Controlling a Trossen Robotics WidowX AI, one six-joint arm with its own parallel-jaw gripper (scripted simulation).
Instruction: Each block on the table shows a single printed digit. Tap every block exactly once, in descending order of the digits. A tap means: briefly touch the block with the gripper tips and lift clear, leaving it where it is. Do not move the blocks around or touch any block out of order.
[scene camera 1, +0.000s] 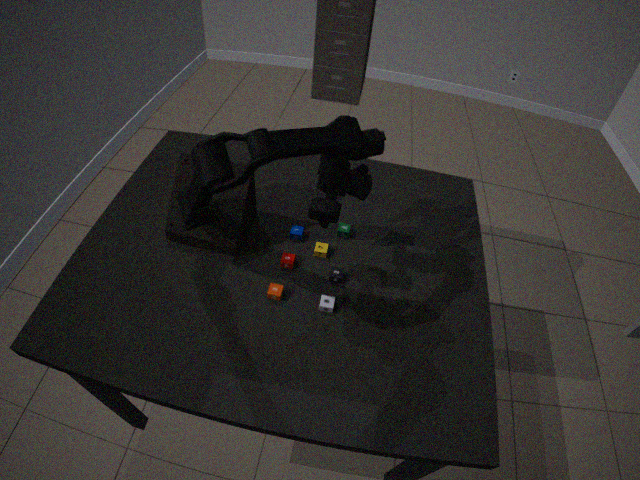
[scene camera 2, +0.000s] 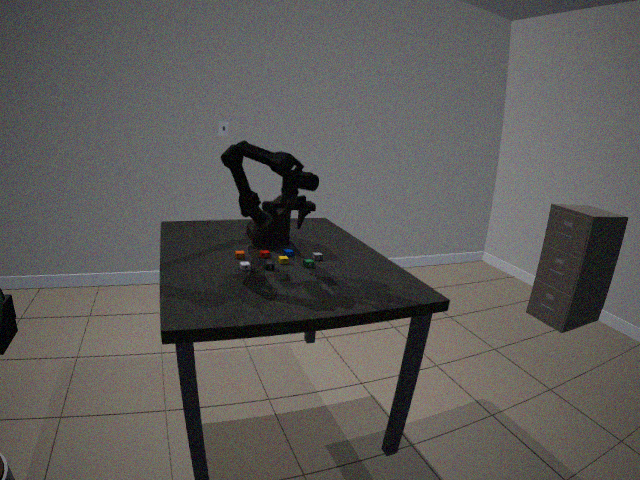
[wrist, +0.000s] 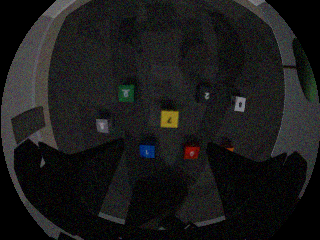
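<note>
Open and holding nothing: my gripper (scene camera 1: 327, 215), (scene camera 2: 287, 229), (wrist: 166, 145).
</note>
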